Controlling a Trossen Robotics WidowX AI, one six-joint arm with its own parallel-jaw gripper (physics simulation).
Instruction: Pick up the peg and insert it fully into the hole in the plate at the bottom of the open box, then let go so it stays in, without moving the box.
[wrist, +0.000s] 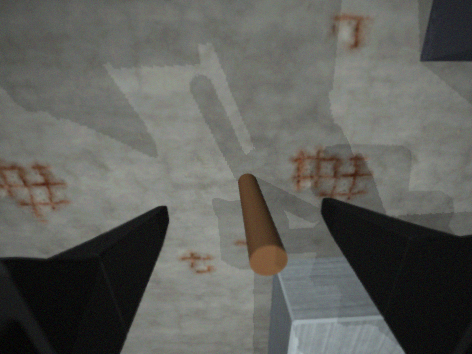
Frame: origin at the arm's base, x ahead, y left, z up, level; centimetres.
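Seen in the pictures: gripper, fingertip midpoint: (245, 209).
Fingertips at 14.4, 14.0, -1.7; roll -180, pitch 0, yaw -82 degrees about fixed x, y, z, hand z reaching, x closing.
A point is followed by its place in that frame, as x, y, z.
The brown peg (260, 225) {15.3, 13.7, 1.4} is a round rod that stands upright on the grey surface, its lighter top end facing the camera. My gripper (245, 209) {14.4, 14.0, -1.7} is open, with one black finger on the left and one on the right. The peg shows between the two fingers, with free space on both sides, and neither finger touches it. How far the fingertips are above or below the peg's top is hard to tell. The box's opening and the plate with the hole do not show in this view.
A light grey, brushed-looking block (325, 295) {7.9, 7.5, -1.7} stands close beside the peg at the lower right, partly behind the right finger. A dark blue-grey object (450, 32) {25.0, 3.5, -3.8} shows at the upper right corner. The grey surface (165, 185) {13.9, 19.6, -5.4} has rust-coloured grid marks and shadows.
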